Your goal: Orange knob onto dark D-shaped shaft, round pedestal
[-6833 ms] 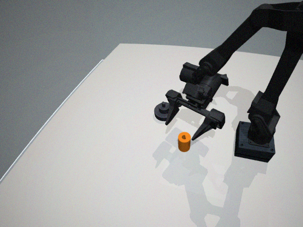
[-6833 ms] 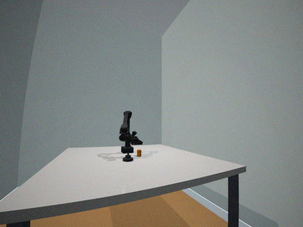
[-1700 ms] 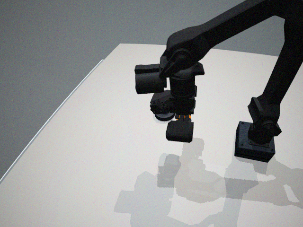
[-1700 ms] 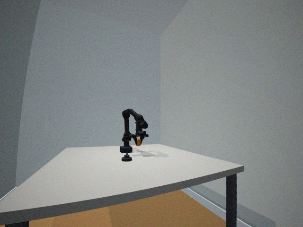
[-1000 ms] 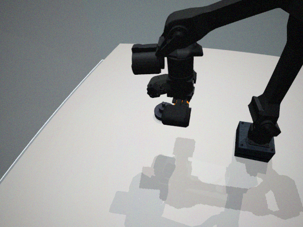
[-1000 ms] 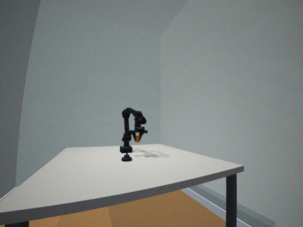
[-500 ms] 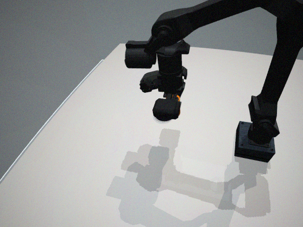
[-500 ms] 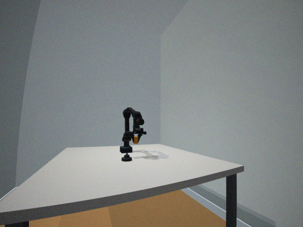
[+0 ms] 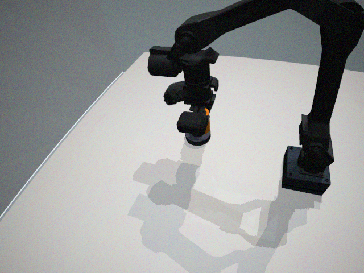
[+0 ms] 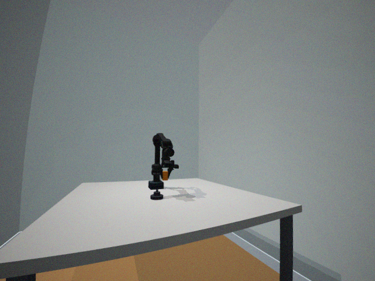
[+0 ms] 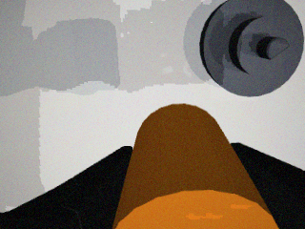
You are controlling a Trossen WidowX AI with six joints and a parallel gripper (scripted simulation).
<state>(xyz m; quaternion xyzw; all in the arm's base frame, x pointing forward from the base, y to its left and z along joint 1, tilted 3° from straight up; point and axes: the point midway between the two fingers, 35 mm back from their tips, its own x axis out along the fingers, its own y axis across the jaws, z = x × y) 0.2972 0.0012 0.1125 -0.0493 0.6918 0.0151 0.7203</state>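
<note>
My gripper tip is 4 cm short of the pedestal, 6 cm to the left of it and 9 cm above it. From my gripper tip the other things lie so: orange knob: 2 cm above.
</note>
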